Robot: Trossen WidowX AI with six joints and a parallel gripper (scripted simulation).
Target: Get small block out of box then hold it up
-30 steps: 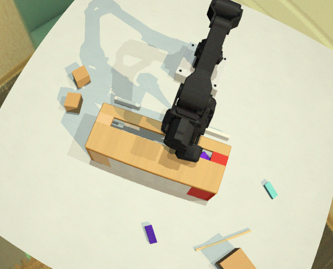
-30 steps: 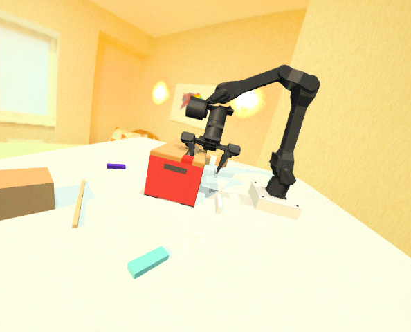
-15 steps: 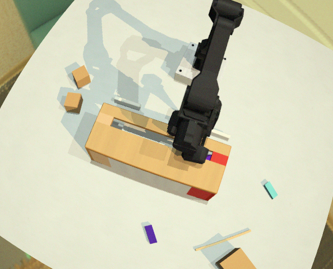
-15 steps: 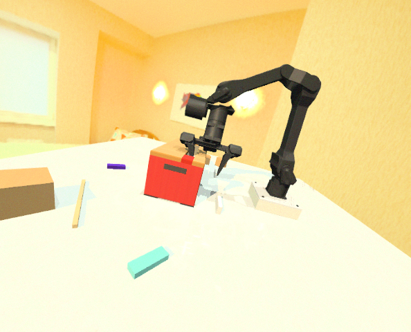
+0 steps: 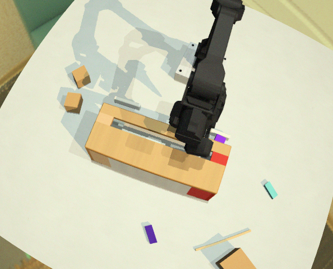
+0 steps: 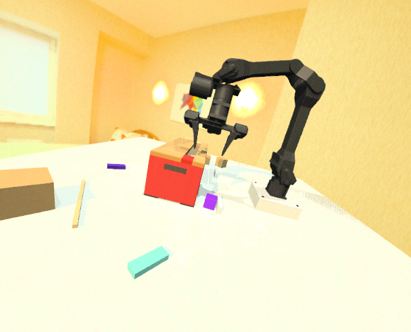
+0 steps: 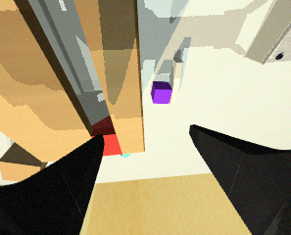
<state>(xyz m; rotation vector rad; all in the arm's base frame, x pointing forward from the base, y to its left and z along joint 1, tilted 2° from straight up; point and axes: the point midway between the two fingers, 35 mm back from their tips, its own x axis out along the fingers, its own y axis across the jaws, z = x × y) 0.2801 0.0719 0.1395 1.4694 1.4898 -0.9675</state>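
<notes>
The purple block lies 4 cm behind my gripper tip, 4 cm to the left of it and 13 cm below it. Round my gripper tip: purple bar (31 cm ahead, 5 cm to the right, 14 cm below); then teal bar (5 cm ahead, 27 cm to the left, 14 cm below); then wooden stick (25 cm ahead, 17 cm to the left, 15 cm below).
</notes>
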